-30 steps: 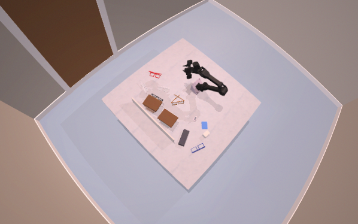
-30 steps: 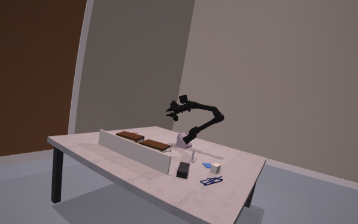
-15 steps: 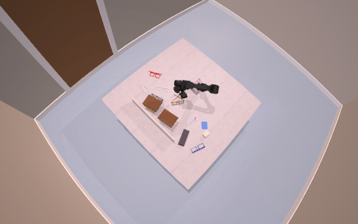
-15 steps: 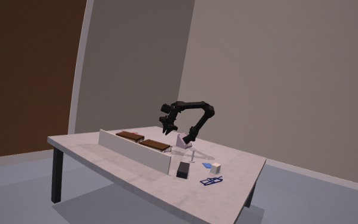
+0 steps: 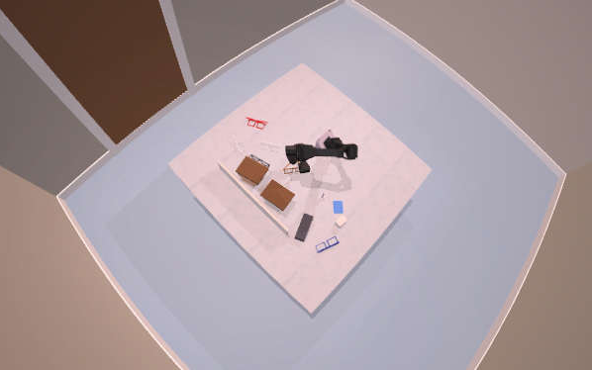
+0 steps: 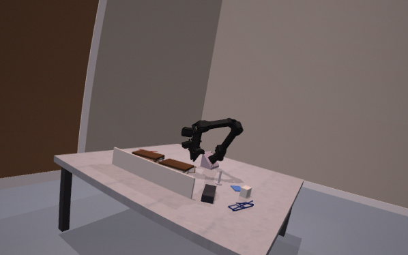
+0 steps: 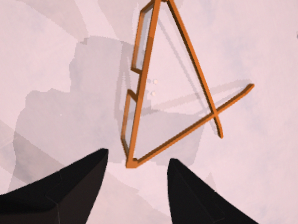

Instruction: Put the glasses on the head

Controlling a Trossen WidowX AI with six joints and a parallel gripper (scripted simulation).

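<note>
My gripper tip is now 230 mm to the right of the round base, 60 mm short of it and 50 mm above it. From my gripper tip the other things lie so: dark box: 290 mm ahead, 250 mm to the left, 60 mm below; long white board: 350 mm ahead, 100 mm to the right, 20 mm below; blue card: 340 mm to the left, 80 mm below, 50 mm ahead.
</note>
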